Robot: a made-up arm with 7 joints. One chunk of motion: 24 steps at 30 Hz.
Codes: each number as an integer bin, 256 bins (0 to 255) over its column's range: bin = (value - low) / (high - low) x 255, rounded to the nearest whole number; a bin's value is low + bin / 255 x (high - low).
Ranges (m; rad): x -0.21..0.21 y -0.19..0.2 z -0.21..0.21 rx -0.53..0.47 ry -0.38..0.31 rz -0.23..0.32
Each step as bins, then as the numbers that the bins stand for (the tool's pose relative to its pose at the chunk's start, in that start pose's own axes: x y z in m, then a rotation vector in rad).
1 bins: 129 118 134 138 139 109
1 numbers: 0.0025 -0.0095 0.0107 0.0112 -0.0039 0.0051
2 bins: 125 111 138 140 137 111
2 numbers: -0.0041 -0.0202 0.0173 0.0190 -0.0093 0.0094
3 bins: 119 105 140 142 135 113
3 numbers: -0.0140 -0.0294 0.0206 0.0269 -0.0147 0.0137
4 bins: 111 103 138 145 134 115
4 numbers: -0.0272 -0.0325 0.0173 0.0386 -0.0174 0.0180
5 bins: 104 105 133 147 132 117
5 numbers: -0.0387 -0.0294 0.0091 0.0465 -0.0228 0.0224
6 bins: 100 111 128 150 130 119
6 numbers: -0.0453 -0.0202 0.0008 0.0582 -0.0282 0.0267
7 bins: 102 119 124 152 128 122
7 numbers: -0.0420 -0.0080 -0.0058 0.0661 -0.0336 0.0331
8 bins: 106 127 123 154 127 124
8 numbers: -0.0354 0.0042 -0.0074 0.0739 -0.0364 0.0375
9 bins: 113 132 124 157 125 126
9 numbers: -0.0239 0.0119 -0.0058 0.0857 -0.0418 0.0418
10 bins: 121 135 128 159 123 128
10 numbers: -0.0107 0.0165 0.0008 0.0935 -0.0472 0.0461
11 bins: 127 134 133 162 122 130
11 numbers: -0.0008 0.0149 0.0091 0.1053 -0.0499 0.0504
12 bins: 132 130 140 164 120 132
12 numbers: 0.0074 0.0088 0.0206 0.1131 -0.0553 0.0547
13 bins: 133 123 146 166 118 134
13 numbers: 0.0091 -0.0019 0.0305 0.1210 -0.0607 0.0590
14 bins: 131 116 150 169 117 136
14 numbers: 0.0058 -0.0126 0.0371 0.1327 -0.0634 0.0633
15 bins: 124 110 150 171 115 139
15 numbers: -0.0058 -0.0218 0.0371 0.1406 -0.0688 0.0698
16 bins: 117 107 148 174 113 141
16 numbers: -0.0173 -0.0264 0.0338 0.1524 -0.0742 0.0741
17 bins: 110 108 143 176 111 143
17 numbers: -0.0288 -0.0248 0.0255 0.1602 -0.0796 0.0784
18 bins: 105 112 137 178 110 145
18 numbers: -0.0371 -0.0187 0.0156 0.1680 -0.0824 0.0827
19 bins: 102 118 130 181 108 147
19 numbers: -0.0420 -0.0095 0.0041 0.1798 -0.0878 0.0871
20 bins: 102 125 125 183 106 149
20 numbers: -0.0420 0.0012 -0.0041 0.1876 -0.0932 0.0914
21 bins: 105 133 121 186 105 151
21 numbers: -0.0371 0.0134 -0.0107 0.1994 -0.0959 0.0957
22 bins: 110 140 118 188 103 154
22 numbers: -0.0288 0.0241 -0.0156 0.2073 -0.1013 0.1022
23 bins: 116 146 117 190 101 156
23 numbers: -0.0189 0.0333 -0.0173 0.2151 -0.1067 0.1065
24 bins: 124 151 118 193 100 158
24 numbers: -0.0058 0.0409 -0.0156 0.2269 -0.1094 0.1108
